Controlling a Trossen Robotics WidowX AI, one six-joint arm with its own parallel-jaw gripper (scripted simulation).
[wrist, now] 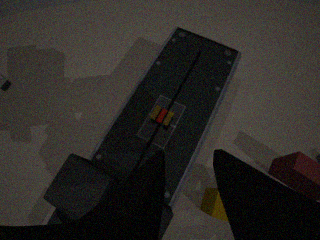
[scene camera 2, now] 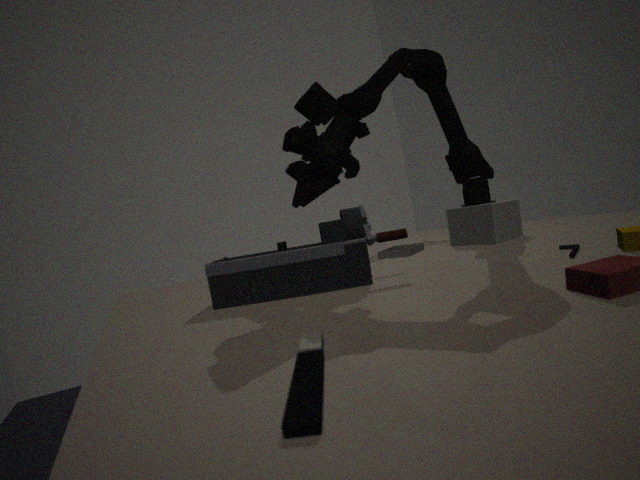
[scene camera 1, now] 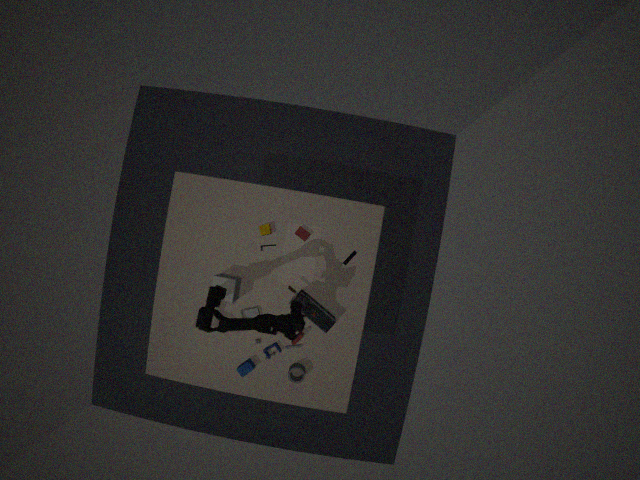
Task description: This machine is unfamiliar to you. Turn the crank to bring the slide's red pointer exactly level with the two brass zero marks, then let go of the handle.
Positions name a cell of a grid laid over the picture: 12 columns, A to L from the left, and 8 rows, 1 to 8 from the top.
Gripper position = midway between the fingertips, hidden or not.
I see my gripper (scene camera 2: F4) and a slide machine (wrist: H3).
My gripper shows as well in the wrist view (wrist: H6).
